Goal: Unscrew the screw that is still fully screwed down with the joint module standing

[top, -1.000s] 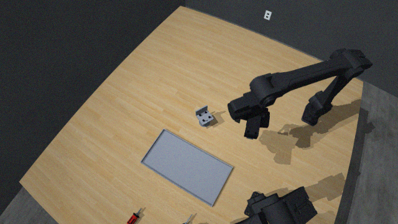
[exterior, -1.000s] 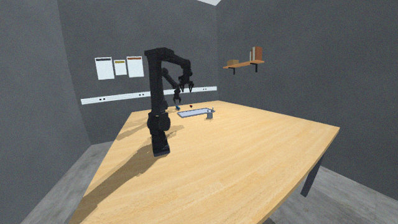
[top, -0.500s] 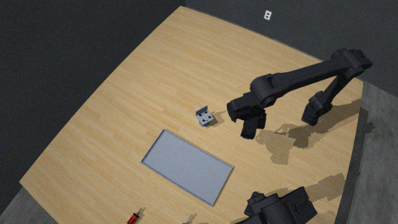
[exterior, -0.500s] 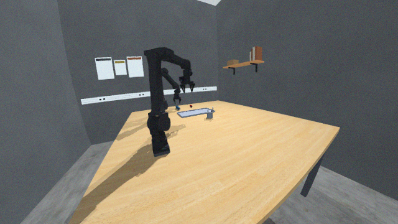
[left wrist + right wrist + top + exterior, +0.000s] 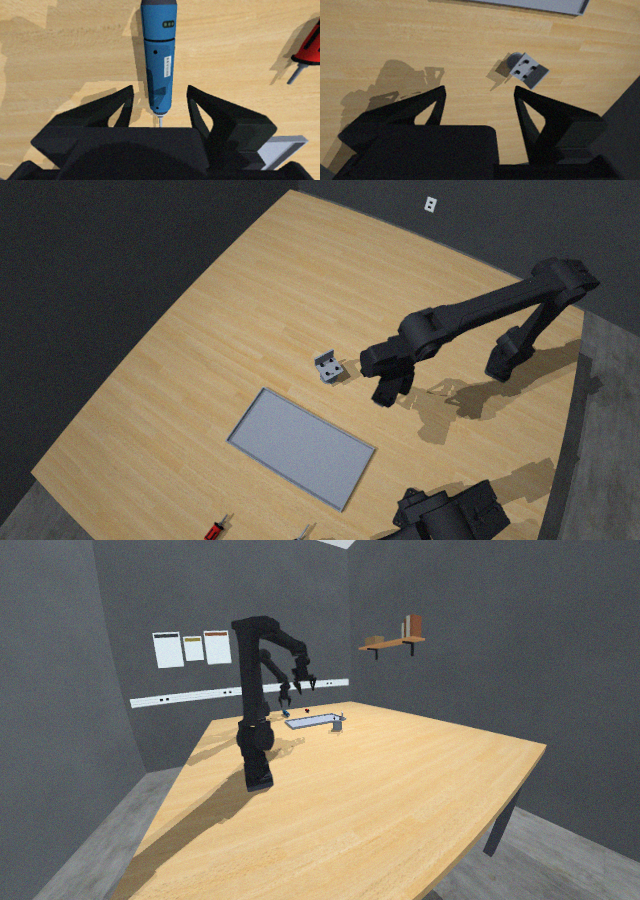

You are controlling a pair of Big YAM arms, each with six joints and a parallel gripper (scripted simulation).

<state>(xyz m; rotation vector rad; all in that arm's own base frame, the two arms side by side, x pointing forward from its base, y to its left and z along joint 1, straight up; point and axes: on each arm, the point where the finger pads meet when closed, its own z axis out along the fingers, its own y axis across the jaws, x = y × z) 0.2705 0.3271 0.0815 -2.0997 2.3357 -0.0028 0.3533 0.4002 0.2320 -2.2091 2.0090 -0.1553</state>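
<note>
My right gripper is now 180 mm short of the grey bracket, 20 mm to the left of it and 180 mm above it. The rest, counted from my right hand: grey tray 100 mm ahead, 230 mm to the left, 240 mm below; joint module 180 mm ahead, 20 mm to the right, 220 mm below.
</note>
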